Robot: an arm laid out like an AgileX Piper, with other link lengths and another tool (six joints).
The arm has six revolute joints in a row. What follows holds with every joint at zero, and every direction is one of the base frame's.
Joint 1 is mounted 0.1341 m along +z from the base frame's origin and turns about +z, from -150 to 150 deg.
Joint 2 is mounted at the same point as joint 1 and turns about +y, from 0 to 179.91 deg.
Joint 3 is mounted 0.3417 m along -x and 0.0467 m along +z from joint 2 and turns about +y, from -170 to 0 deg.
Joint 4 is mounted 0.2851 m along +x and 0.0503 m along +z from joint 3 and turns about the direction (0.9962, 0, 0.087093), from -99.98 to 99.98 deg.
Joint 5 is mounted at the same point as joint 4 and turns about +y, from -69.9 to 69.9 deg.
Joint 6 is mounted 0.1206 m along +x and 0.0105 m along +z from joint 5 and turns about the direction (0.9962, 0, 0.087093), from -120 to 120 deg.
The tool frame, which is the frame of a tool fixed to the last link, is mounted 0.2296 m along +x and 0.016 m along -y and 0.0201 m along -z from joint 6; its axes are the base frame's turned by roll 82.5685, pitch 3.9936 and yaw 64.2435 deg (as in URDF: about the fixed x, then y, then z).
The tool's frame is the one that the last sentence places.
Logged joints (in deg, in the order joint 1, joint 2, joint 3, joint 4, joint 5, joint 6), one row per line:
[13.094, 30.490, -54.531, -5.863, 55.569, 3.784]
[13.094, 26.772, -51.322, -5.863, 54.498, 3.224]
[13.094, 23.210, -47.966, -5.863, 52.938, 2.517]
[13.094, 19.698, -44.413, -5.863, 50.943, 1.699]
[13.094, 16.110, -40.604, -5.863, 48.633, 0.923]
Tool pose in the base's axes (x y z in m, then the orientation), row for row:
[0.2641, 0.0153, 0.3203, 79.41, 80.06, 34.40]
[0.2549, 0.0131, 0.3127, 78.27, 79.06, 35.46]
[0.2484, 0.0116, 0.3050, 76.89, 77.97, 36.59]
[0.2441, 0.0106, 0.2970, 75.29, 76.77, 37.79]
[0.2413, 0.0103, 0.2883, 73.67, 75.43, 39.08]
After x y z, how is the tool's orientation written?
As a rotation vector, in degrees.
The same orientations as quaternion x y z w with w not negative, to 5 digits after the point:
[0.57704, 0.58177, 0.24997, 0.51583]
[0.57082, 0.57658, 0.25861, 0.52425]
[0.56309, 0.57100, 0.26796, 0.53393]
[0.55393, 0.56482, 0.27803, 0.54482]
[0.54457, 0.55758, 0.28888, 0.55596]

